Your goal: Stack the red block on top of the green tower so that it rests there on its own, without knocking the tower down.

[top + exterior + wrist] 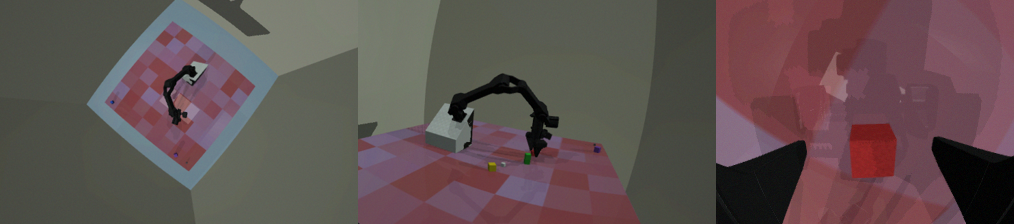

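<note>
Right now the red block is right at my gripper tip. The rest, counted from my gripper tip: purple cube (37 cm ahead, 30 cm to the left, 1 cm above); yellow cube (29 cm to the right, 10 cm behind, 1 cm above); small white cube (23 cm to the right, 8 cm behind).
</note>
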